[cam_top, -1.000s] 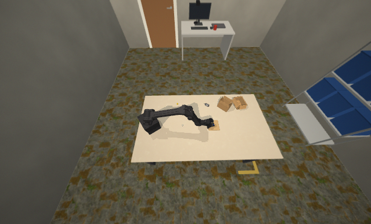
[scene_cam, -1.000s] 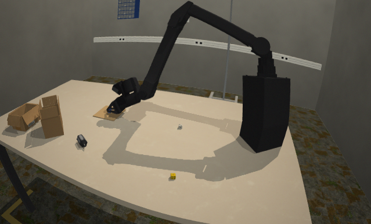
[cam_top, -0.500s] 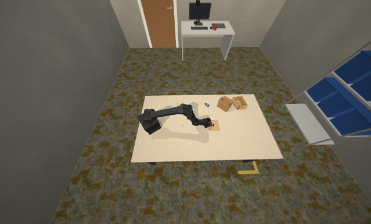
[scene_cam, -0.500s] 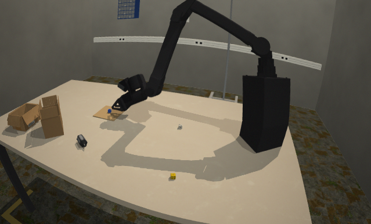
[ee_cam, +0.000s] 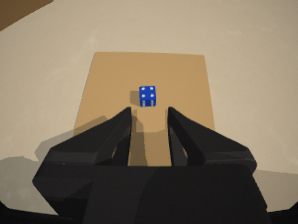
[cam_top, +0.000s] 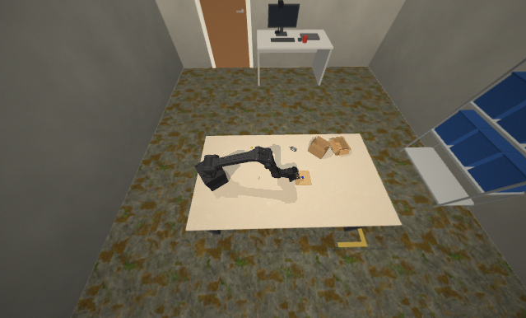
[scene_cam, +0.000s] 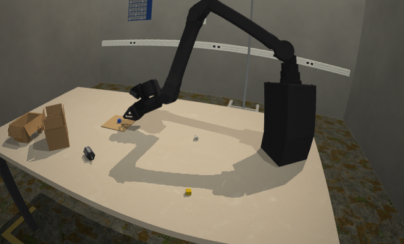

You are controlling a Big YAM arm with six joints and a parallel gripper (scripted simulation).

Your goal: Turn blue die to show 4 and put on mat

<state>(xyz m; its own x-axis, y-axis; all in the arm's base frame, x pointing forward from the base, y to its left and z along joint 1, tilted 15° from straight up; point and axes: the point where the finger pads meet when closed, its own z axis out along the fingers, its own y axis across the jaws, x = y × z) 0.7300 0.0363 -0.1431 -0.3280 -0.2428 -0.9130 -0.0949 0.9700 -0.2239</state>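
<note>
Right now the blue die is 40 mm ahead of my hand, 30 mm below it and 10 mm to the left of it. Round my hand: mat (40 mm below, 40 mm ahead, 10 mm to the left); yellow die (440 mm behind, 330 mm to the left, 40 mm below); white die (350 mm behind, 40 mm below).
</note>
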